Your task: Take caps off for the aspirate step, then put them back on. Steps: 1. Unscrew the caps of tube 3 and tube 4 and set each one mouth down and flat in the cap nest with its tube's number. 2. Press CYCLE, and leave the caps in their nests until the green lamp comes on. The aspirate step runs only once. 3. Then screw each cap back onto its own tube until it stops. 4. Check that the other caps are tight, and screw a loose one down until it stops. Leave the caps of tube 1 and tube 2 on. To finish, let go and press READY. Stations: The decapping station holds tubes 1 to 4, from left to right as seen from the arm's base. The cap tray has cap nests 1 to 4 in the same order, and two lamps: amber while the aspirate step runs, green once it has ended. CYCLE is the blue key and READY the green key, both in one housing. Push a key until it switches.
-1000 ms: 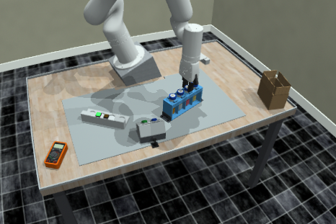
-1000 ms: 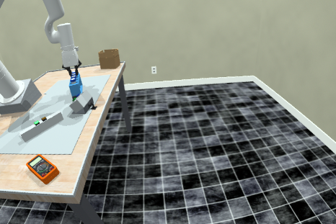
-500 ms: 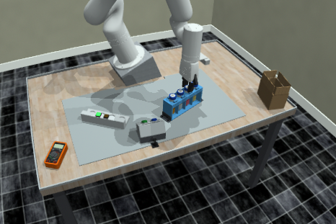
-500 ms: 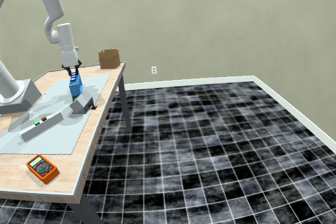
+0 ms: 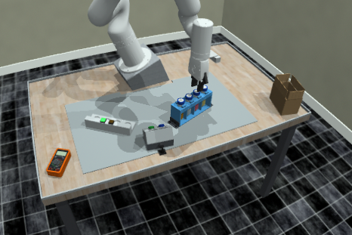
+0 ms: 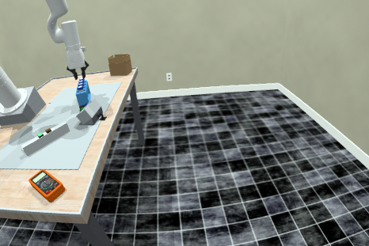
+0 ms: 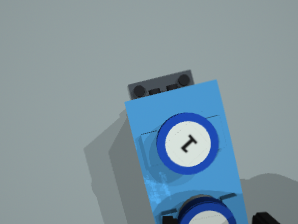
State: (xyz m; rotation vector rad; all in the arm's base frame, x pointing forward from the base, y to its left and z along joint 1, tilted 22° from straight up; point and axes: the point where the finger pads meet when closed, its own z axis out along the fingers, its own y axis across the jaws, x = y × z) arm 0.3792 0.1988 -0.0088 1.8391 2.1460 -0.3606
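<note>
My gripper is now 100 mm to the left of the blue-and-white cap, 40 mm short of it and 40 mm above it. Round my hand: green key: 260 mm to the right, 110 mm ahead, 90 mm below; blue key: 220 mm to the right, 110 mm ahead, 90 mm below; key housing: 240 mm to the right, 130 mm ahead, 100 mm below.
</note>
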